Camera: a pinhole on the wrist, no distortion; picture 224 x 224 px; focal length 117.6 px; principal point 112.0 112.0 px. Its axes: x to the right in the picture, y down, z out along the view. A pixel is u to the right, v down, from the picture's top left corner.
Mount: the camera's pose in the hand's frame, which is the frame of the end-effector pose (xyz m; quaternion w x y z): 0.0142 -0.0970 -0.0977 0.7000 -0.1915 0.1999 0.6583
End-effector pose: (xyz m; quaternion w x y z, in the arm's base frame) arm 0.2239 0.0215 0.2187 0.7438 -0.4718 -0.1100 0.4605
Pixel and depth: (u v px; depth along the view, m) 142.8 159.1 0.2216
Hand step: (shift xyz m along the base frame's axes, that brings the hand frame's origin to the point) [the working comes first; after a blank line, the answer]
In the camera's frame: 0.0580 0.0888 0.2216

-0.1147 -0.0064 -0.0116
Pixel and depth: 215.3 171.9 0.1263
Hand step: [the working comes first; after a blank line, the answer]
In the camera's frame: 0.1109 0.0643 0.1263

-0.0318 -0.0533 -0.0700
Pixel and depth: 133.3 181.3 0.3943
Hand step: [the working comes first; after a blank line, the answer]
In the camera's frame: 0.0714 0.2324 0.3943

-0.3384 -0.0174 0.0095
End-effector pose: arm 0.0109 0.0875 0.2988 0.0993 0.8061 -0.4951 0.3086
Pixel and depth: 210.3 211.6 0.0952
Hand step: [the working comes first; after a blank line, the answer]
In the camera's frame: 0.0796 0.0806 0.0952

-0.0649 0.0591 0.0081
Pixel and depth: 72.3 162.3 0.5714
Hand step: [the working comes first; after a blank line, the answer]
In the camera's frame: -0.1929 0.2444 0.5714

0.0730 -0.0903 -0.5271
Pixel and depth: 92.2 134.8 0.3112
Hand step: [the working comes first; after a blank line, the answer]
In the camera's frame: -0.0524 0.0603 0.3112

0.0406 -0.0740 -0.1807
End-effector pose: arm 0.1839 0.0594 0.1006 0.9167 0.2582 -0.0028 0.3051
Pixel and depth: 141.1 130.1 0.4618
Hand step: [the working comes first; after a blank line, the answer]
In the camera's frame: 0.1143 0.0711 0.4618

-0.1351 0.0382 0.3126
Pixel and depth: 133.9 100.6 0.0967
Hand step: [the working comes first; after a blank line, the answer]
In the camera's frame: 0.0180 -0.0094 0.0967

0.0356 0.0061 -0.0322
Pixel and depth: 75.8 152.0 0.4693
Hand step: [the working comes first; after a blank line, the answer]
In the camera's frame: -0.1445 0.1596 0.4693

-0.0789 -0.2294 0.3217
